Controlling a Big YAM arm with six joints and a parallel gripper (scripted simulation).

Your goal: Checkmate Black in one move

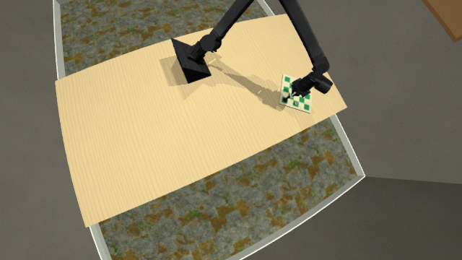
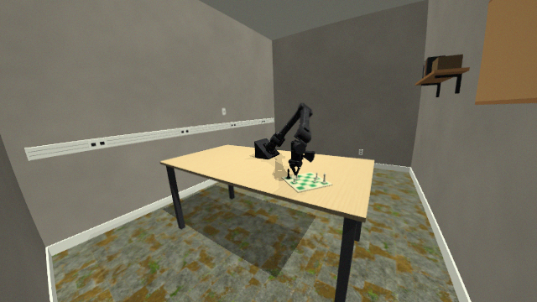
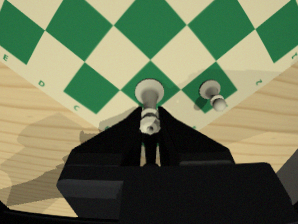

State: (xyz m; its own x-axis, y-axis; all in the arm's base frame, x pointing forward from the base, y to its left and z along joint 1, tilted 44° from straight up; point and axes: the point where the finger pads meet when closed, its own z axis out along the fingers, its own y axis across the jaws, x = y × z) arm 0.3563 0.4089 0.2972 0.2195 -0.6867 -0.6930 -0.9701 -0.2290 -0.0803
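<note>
Now: the white piece 1 cm below my hand. Round my hand: black piece: 5 cm to the right, 1 cm ahead; then chessboard: 6 cm to the left, 4 cm below, 1 cm behind.
</note>
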